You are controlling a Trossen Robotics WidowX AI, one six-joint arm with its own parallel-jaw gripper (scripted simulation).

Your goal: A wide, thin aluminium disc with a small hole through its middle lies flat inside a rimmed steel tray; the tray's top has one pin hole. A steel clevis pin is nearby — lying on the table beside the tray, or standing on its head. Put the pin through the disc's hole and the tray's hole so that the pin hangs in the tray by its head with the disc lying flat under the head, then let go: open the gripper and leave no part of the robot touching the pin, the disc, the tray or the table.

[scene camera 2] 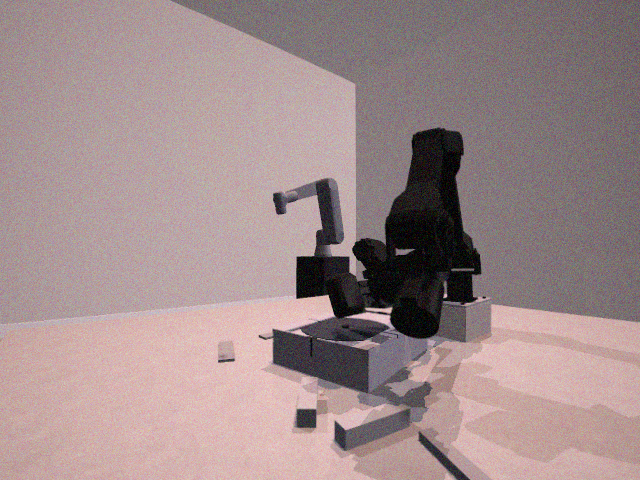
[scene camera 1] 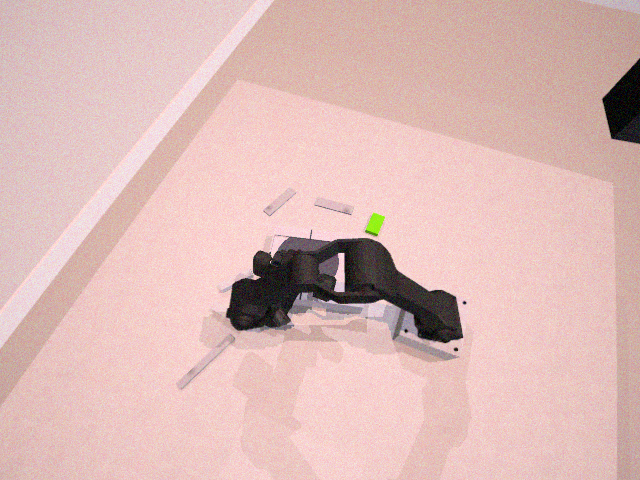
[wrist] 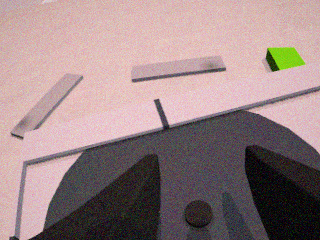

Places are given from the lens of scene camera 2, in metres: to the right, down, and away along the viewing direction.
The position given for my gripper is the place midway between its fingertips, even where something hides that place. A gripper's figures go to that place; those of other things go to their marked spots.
my gripper [scene camera 2: 344, 305]: 0.04, 0.12, 0.56
rimmed tray [scene camera 2: 361, 365]: 0.06, 0.17, 0.42
